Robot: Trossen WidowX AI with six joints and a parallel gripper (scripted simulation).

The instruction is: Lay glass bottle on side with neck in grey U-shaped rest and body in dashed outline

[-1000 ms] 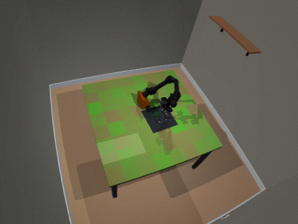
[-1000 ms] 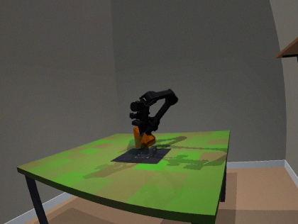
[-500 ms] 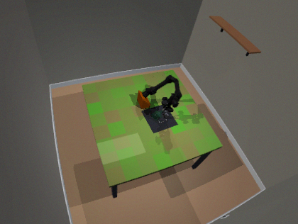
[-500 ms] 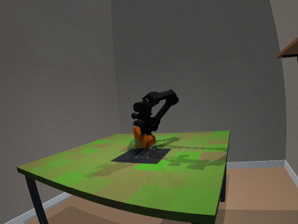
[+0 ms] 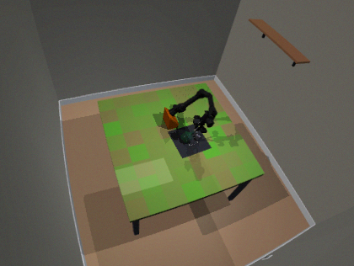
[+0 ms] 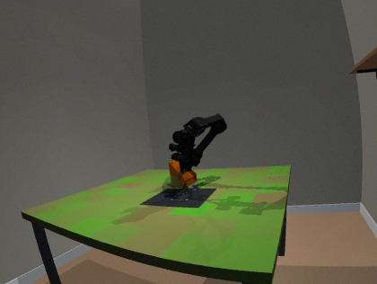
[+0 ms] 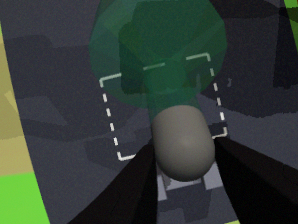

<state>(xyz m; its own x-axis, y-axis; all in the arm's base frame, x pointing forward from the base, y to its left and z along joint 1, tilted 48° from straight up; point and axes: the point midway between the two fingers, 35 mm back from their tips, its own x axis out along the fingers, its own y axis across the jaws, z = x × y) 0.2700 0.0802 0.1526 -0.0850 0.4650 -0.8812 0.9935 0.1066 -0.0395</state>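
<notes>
Right now my gripper tip is 4 cm above the green glass bottle and 3 cm to the left of it. From my gripper tip the other things lie so: dark mat: 14 cm below, 3 cm to the right, 1 cm ahead.
</notes>
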